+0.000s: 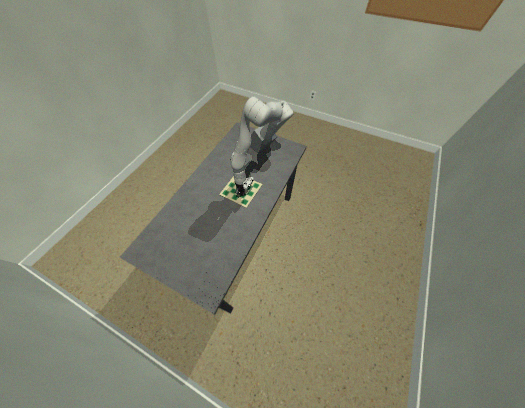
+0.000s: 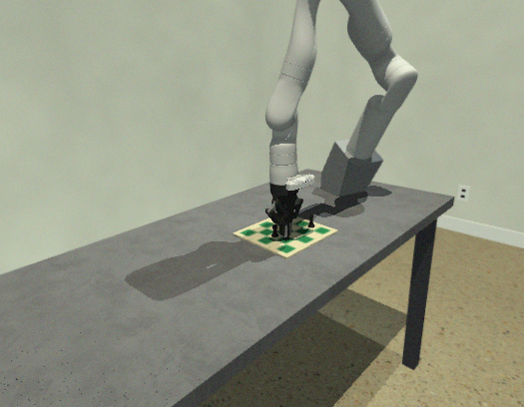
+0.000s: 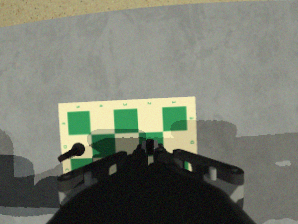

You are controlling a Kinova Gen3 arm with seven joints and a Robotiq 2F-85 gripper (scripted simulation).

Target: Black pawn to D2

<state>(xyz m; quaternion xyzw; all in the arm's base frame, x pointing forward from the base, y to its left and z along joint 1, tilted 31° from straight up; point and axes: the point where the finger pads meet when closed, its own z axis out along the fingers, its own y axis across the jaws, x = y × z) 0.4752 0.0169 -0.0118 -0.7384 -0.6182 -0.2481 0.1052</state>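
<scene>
My gripper is now 10 mm above the black pawn. From my hand the other things lie so: white piece (120 mm behind, 70 mm to the right, 20 mm below); green-and-cream chessboard (40 mm behind, 30 mm to the right, 30 mm below).
</scene>
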